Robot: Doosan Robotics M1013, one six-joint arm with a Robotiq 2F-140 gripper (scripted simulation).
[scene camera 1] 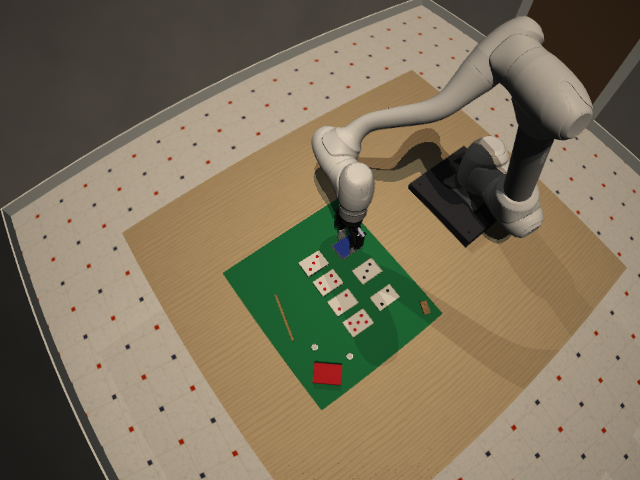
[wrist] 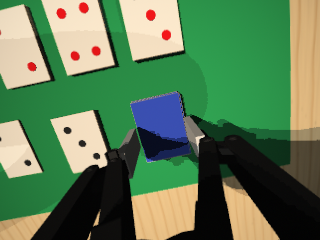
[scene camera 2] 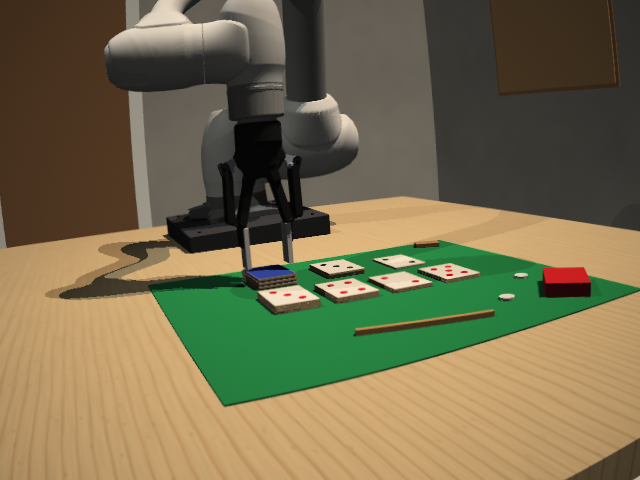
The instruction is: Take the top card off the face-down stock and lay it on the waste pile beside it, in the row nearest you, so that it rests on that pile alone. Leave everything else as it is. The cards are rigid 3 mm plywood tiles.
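Observation:
Scene camera 2 gives you my gripper [scene camera 2: 268, 264], and there's a thin wooden stick [scene camera 2: 488, 313] in there too. The wrist view has my gripper [wrist: 161, 132] as well, but the stick is out of frame in the wrist view.

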